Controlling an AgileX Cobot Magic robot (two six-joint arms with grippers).
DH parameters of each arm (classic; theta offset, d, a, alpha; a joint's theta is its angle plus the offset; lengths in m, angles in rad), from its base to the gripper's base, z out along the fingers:
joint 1: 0 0.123 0 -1.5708
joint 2: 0.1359 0 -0.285 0
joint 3: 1.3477 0 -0.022 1.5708
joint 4: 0 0.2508 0 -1.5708
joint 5: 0 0 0.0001 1.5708
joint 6: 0 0.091 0 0
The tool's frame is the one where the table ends.
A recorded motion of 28 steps. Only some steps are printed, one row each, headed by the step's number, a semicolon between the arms.
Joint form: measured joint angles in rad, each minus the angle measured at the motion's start. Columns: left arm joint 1, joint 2, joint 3, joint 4, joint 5, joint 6; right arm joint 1, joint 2, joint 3, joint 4, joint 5, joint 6.
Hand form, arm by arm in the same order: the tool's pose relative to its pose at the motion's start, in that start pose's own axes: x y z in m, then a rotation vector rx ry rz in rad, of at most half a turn. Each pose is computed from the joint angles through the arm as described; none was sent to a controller.
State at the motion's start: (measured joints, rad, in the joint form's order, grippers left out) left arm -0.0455 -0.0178 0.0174 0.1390 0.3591 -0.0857; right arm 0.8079 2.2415 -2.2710 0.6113 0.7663 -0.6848
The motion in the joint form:
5: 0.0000 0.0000 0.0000 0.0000 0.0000 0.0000; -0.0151 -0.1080 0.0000 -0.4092 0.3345 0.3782
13: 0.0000 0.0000 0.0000 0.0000 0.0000 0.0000; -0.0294 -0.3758 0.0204 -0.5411 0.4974 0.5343
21: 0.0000 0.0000 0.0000 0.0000 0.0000 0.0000; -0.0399 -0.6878 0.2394 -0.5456 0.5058 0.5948
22: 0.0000 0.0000 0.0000 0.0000 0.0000 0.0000; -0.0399 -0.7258 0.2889 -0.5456 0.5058 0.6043
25: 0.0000 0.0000 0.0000 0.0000 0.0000 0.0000; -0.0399 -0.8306 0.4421 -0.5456 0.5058 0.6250
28: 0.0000 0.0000 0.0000 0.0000 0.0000 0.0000; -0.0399 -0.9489 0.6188 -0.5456 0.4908 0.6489
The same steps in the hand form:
5: 0.0000 0.0000 0.0000 0.0000 0.0000 0.0000; 0.0041 -0.0051 -0.0549 0.1690 0.3453 0.1048
13: 0.0000 0.0000 0.0000 0.0000 0.0000 0.0000; -0.0443 0.0214 -0.1754 0.3190 0.2898 0.1614
21: 0.0000 0.0000 0.0000 0.0000 0.0000 0.0000; -0.0461 0.0631 -0.2721 0.3538 0.1997 0.2041
22: 0.0000 0.0000 0.0000 0.0000 0.0000 0.0000; -0.0402 0.0677 -0.2786 0.3530 0.2091 0.2163
25: 0.0000 0.0000 0.0000 0.0000 0.0000 0.0000; -0.0183 0.0799 -0.2924 0.3482 0.2523 0.2486
28: 0.0000 0.0000 0.0000 0.0000 0.0000 0.0000; 0.0098 0.0931 -0.3056 0.3458 0.2901 0.2836

